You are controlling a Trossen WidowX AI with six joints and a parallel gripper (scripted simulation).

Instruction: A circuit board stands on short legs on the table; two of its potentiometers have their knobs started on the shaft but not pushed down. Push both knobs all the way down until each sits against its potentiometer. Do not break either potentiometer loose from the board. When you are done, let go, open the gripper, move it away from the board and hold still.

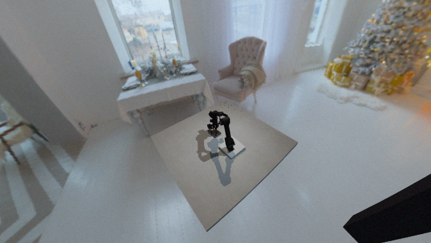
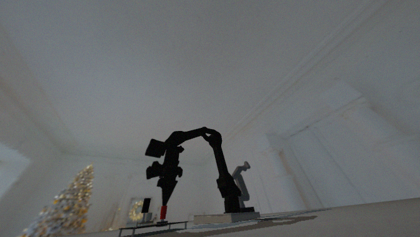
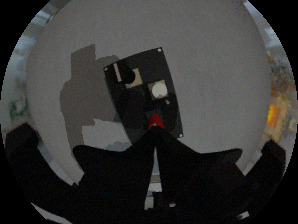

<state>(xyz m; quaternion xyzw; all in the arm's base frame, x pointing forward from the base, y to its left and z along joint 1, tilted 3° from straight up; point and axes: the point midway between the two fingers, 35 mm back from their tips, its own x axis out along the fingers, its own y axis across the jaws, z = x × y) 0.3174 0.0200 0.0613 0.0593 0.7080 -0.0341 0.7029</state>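
The red knob is 10 mm below my gripper tip. Round my gripper tip: black knob 60 mm ahead, 30 mm to the left.
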